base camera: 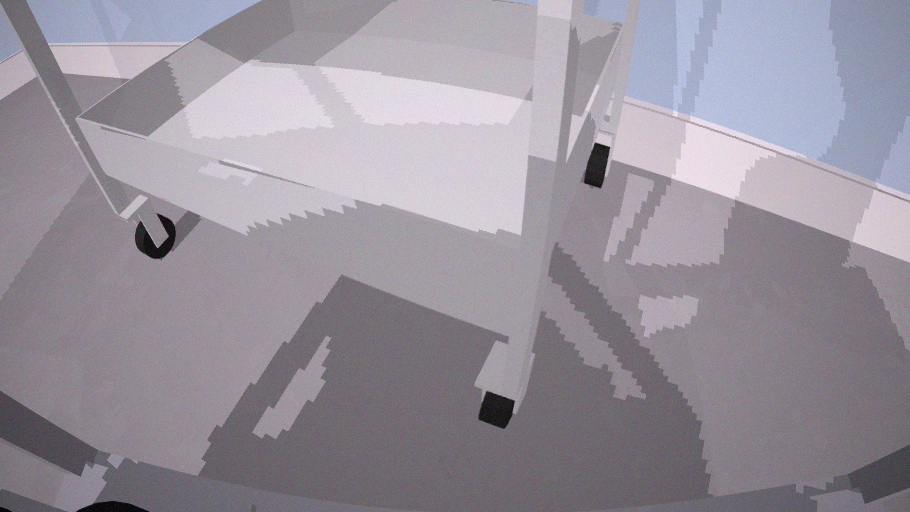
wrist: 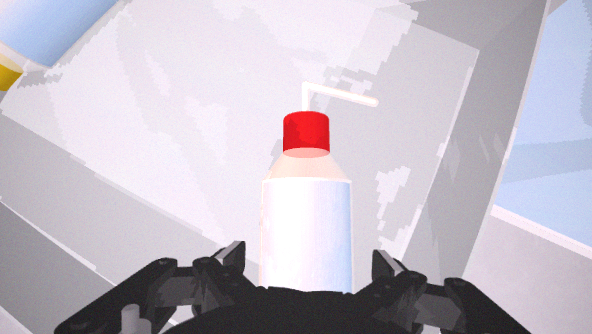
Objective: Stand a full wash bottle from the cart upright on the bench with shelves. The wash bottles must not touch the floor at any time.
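Frame: origin at the arm's base, x right, y ahead, z up, level; millimetres.
Seen in the pictures: gripper, fingertip midpoint: (wrist: 307,259).
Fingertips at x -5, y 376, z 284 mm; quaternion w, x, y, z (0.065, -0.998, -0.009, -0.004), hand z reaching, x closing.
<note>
A point is followed by its place in that frame.
A wash bottle (wrist: 307,225) @[x -7, y 402, z 320 mm] with a red cap and a thin bent spout stands in the cart's top tray in the wrist view, its lower part hidden by the gripper body. Its body looks white to pale blue. My gripper (wrist: 307,259) @[x -5, y 376, z 284 mm] is open and empty, with one finger on each side of the bottle in the picture and a gap beside each. How deep the bottle stands between the fingers I cannot tell. The cart (base camera: 394,248) @[x -42, y 280, z -229 mm] shows its lower tray, legs and casters in the base camera view. The bench with shelves does not show in either view.
Part of a second bottle (wrist: 55,27) @[x -243, y 551, z 295 mm], pale blue with a yellow cap (wrist: 7,72) @[x -292, y 510, z 290 mm], shows at the upper left of the wrist view. The tray's side wall (wrist: 452,165) @[x 96, y 447, z 281 mm] rises at the right. A blue wall (base camera: 776,76) @[x 330, y 549, z -229 mm] stands behind the cart.
</note>
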